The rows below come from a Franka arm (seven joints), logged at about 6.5 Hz.
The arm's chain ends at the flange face. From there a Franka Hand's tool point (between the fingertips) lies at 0.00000 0.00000 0.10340 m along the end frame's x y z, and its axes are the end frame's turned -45 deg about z.
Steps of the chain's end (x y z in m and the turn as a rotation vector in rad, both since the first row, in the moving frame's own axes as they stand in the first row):
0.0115 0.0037 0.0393 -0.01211 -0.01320 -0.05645
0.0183 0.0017 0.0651 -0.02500 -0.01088 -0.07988
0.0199 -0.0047 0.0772 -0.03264 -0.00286 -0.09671
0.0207 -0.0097 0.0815 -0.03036 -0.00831 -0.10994
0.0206 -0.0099 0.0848 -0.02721 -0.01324 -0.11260
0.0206 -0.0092 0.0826 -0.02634 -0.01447 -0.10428
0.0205 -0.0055 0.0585 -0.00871 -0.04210 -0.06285
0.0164 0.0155 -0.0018 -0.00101 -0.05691 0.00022
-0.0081 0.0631 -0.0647 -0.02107 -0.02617 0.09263
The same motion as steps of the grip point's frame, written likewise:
0.0037 0.0107 0.0393 0.00077 -0.01790 -0.05645
0.0092 0.0153 0.0651 -0.00998 -0.02537 -0.07988
0.0149 0.0130 0.0771 -0.02106 -0.02510 -0.09671
0.0188 0.0095 0.0814 -0.01559 -0.02734 -0.10994
0.0187 0.0088 0.0848 -0.00988 -0.02860 -0.11260
0.0181 0.0091 0.0826 -0.00839 -0.02886 -0.10428
0.0146 0.0083 0.0584 0.02361 -0.03593 -0.06285
-0.0036 0.0185 -0.0020 0.03953 -0.04096 0.00022
-0.0538 0.0384 -0.0648 0.00361 -0.03340 0.09263

